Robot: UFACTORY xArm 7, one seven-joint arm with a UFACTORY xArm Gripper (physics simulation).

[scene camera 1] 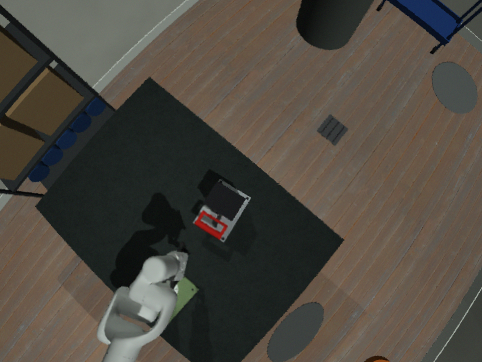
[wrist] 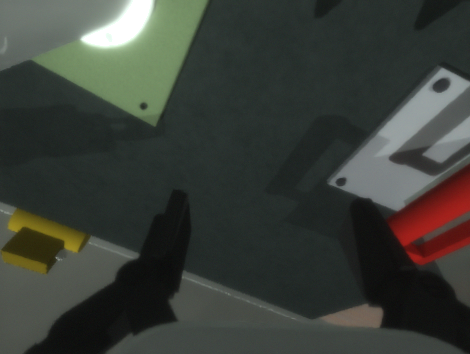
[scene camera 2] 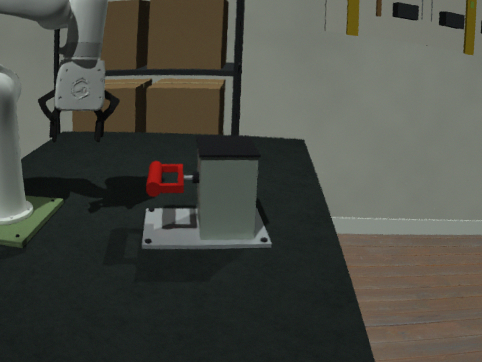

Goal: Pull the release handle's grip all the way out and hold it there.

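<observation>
The red release handle point(scene camera 1: 209, 232) point(scene camera 2: 154, 178) point(wrist: 435, 200) is a rectangular loop with a round grip bar. A short metal shaft point(scene camera 2: 188, 177) joins it to the pale box housing point(scene camera 2: 227, 200), which has a dark top. The housing stands on a light base plate point(scene camera 2: 170, 237) point(wrist: 370, 170), and the loop hangs above that plate, near the housing. My gripper point(scene camera 2: 76, 139) point(wrist: 267, 213) is open and empty, pointing down. In scene camera 2 it is left of the grip and higher, clear of it. In the wrist view the right finger overlaps the grip's near end. Fingertips are hard to see in scene camera 1.
The green mounting plate point(scene camera 1: 186, 295) point(scene camera 2: 40, 220) point(wrist: 120, 80) lies under the arm's base on the black table top point(scene camera 1: 280, 235) point(scene camera 2: 300, 300). A shelf rack point(scene camera 2: 238, 75) with cardboard boxes point(scene camera 2: 187, 35) stands behind. A yellow object point(wrist: 47, 232) shows beyond the table edge.
</observation>
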